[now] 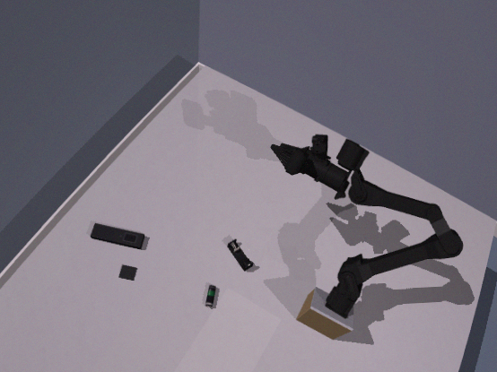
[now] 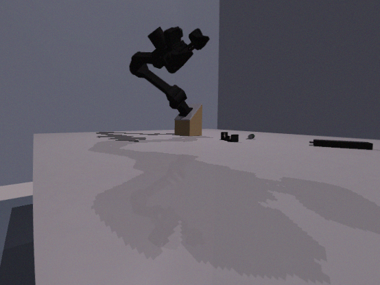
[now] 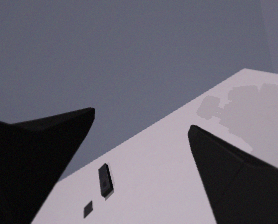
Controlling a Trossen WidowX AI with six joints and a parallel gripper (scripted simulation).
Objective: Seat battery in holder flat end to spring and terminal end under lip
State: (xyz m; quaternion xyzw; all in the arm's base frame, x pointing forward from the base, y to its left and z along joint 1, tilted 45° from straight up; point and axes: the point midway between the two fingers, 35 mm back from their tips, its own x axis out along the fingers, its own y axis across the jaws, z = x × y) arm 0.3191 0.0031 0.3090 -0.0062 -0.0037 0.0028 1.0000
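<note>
The battery is 60 mm behind my gripper tip, 360 mm to the left of it and 300 mm below it. Also, from my gripper tip: long flat black bar: 280 mm ahead, 390 mm to the left, 290 mm below; then small black square: 180 mm ahead, 450 mm to the left, 310 mm below.
</note>
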